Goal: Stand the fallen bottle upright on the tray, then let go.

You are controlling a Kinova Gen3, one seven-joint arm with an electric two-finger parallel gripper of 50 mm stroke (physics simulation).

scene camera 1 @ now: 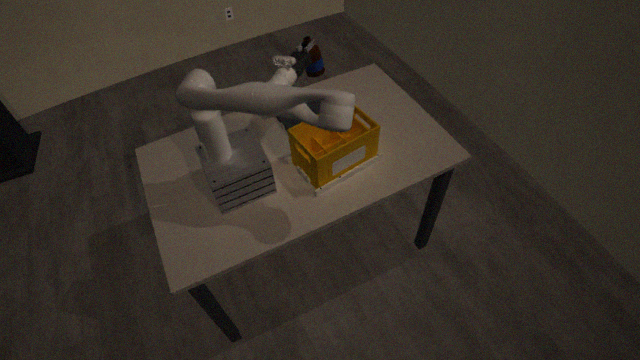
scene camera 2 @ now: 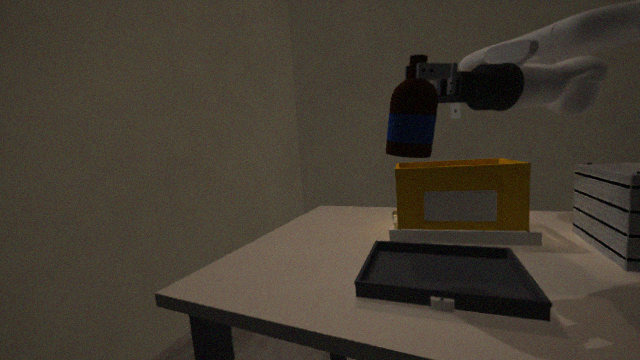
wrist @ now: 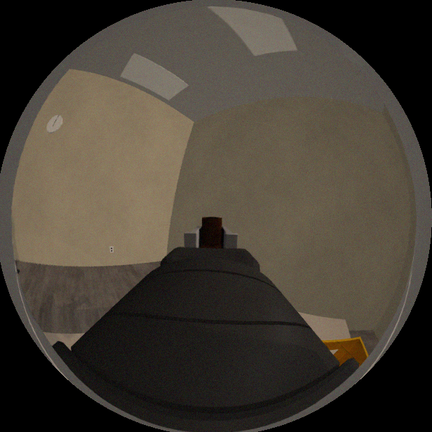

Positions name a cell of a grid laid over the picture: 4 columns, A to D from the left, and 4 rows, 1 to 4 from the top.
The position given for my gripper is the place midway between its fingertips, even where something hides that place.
Observation:
I see my gripper (scene camera 2: C1) and a brown bottle (scene camera 2: C2).
My gripper also shows in the wrist view (wrist: B3).

